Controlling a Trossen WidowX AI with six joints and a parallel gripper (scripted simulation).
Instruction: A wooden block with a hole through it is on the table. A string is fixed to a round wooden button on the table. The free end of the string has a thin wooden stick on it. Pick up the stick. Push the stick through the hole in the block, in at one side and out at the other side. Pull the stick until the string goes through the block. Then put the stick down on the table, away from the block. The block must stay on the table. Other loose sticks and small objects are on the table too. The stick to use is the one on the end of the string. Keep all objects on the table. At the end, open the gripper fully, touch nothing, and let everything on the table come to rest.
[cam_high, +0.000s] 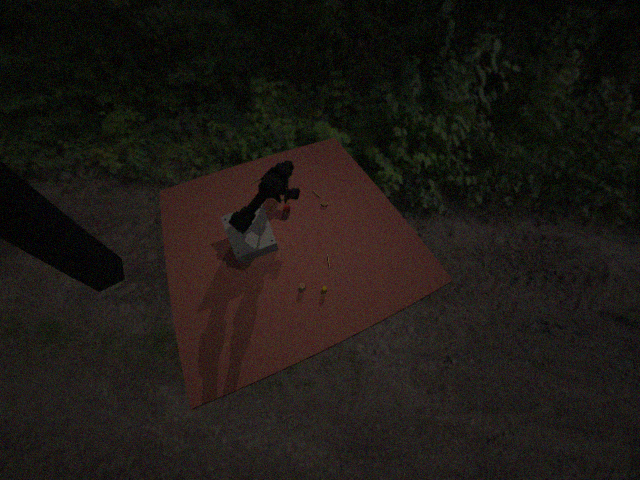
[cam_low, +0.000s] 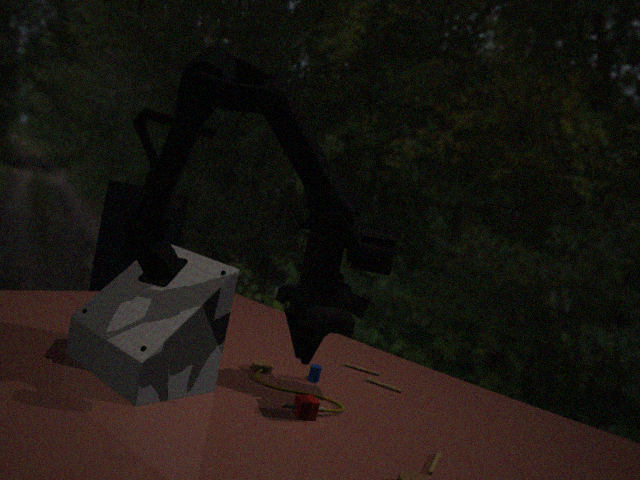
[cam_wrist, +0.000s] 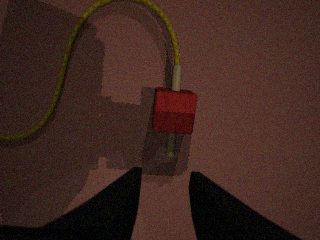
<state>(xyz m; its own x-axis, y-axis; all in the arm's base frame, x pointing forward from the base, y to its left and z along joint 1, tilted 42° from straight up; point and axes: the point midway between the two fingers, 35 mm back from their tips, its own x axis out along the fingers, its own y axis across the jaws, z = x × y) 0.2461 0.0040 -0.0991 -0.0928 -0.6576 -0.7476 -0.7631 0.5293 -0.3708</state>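
My gripper tip is 2 cm short of the small red block, 1 cm to the right of it and 7 cm above it. Round my gripper tip: thin wooden stick (3 cm ahead, 2 cm to the left, 7 cm below); flat piece (14 cm behind, 12 cm to the left, 8 cm below).
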